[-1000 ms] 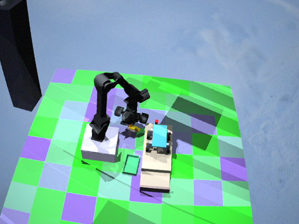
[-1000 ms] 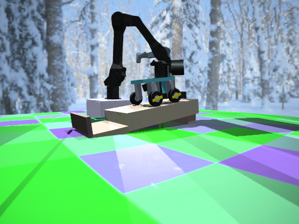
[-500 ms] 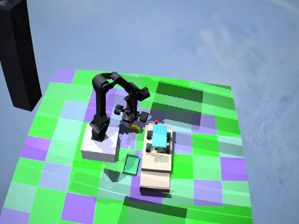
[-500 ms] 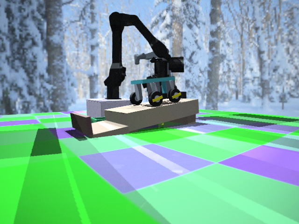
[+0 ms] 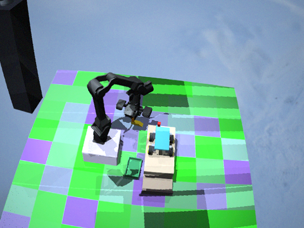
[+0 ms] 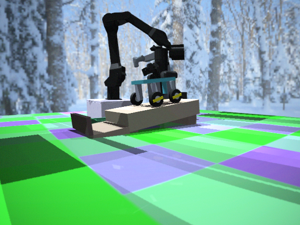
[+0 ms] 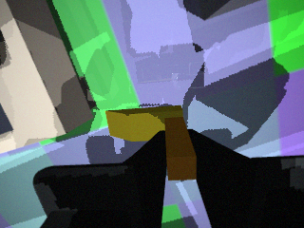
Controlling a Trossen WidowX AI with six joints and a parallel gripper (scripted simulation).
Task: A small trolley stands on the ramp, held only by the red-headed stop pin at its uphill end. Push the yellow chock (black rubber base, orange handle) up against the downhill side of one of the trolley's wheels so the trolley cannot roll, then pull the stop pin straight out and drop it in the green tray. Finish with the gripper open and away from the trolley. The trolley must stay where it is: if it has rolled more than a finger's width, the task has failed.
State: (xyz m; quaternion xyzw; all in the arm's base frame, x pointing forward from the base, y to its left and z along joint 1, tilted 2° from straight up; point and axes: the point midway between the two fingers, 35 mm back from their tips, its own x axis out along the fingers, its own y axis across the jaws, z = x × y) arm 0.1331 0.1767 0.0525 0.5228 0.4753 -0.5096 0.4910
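Right now my gripper tip is 15 cm short of the red-headed stop pin, 4 cm to the left of it and 3 cm below it. From my gripper tip the other things lie so: yellow chock: 2 cm ahead, 1 cm below; beige ramp: 18 cm ahead, 13 cm to the right, 5 cm below; trolley: 18 cm ahead, 13 cm to the right, 1 cm above.
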